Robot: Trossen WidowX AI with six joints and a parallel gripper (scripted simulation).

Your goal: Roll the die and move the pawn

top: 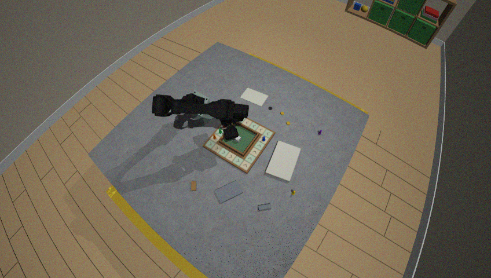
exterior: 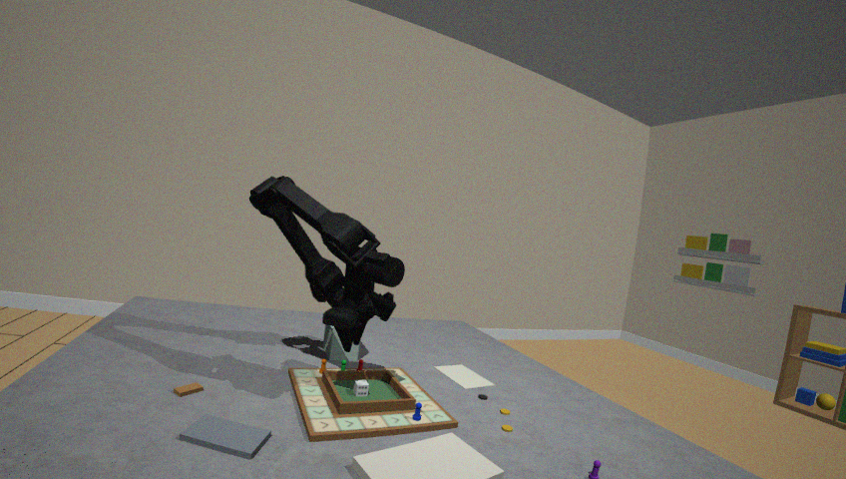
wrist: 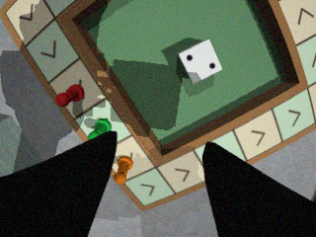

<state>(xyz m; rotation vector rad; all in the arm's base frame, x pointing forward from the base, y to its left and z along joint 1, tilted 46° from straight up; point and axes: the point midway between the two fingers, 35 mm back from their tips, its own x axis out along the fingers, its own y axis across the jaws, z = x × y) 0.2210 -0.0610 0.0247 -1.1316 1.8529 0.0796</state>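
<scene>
The orange pawn is 7 cm below my gripper tip, 7 cm behind it and 3 cm to the right of it. The rest, counted from my gripper tip: green pawn: 7 cm below, 7 cm behind, 1 cm to the left; green tray: 9 cm below, 5 cm ahead, 3 cm to the left; white die: 7 cm below, 4 cm ahead, 1 cm to the left.
</scene>
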